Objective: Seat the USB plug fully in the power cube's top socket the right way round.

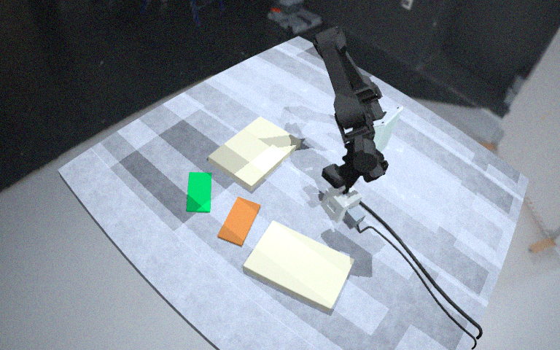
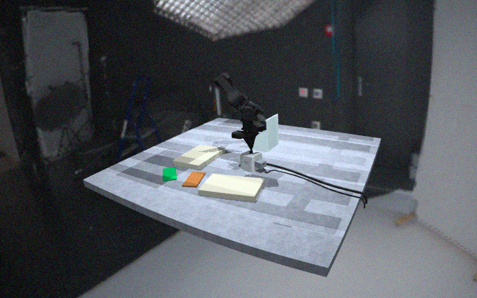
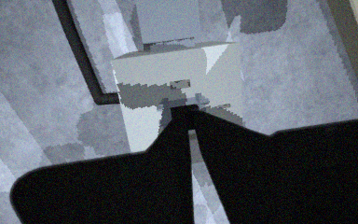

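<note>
My gripper tip is 20 mm above the dark USB plug. Round my gripper tip: USB socket (40 mm below); then orange card (210 mm ahead, 210 mm to the right, 100 mm below); then green card (200 mm ahead, 360 mm to the right, 100 mm below).
</note>
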